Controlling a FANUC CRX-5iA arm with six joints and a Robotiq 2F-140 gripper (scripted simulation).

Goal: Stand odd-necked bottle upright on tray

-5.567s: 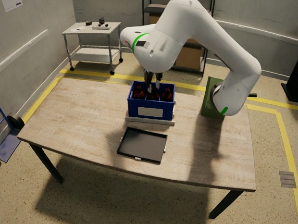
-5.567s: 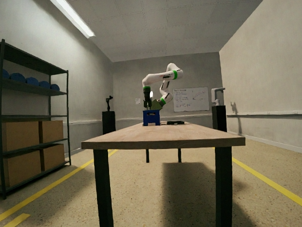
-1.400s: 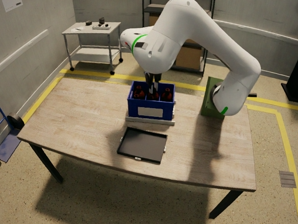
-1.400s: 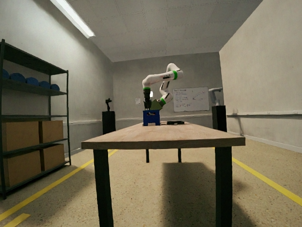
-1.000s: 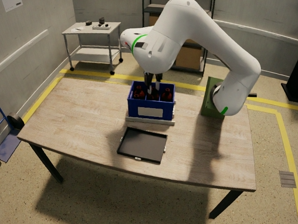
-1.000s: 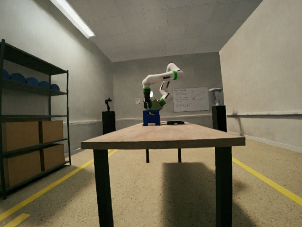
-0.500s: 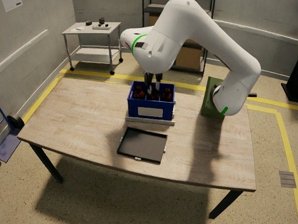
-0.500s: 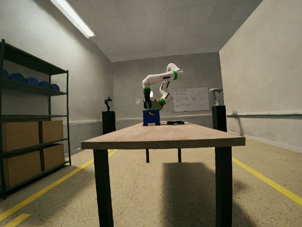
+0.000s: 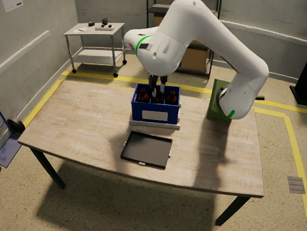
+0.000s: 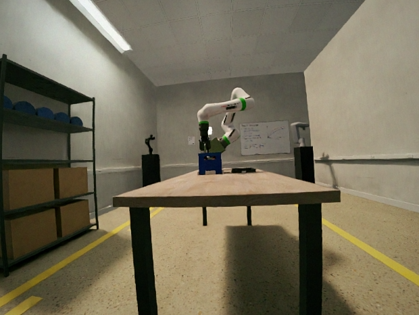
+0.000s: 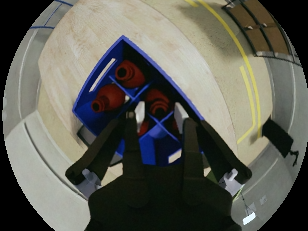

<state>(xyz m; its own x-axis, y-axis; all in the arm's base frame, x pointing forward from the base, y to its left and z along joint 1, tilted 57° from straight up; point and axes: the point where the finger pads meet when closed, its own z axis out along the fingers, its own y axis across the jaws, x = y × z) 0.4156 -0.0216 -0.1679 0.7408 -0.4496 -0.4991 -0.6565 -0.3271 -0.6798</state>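
My hand is 9 cm above the bottle. The rest, counted from my hand: dark tray: 32 cm to the left, 16 cm below; then blue crate: 9 cm below, 4 cm to the left.
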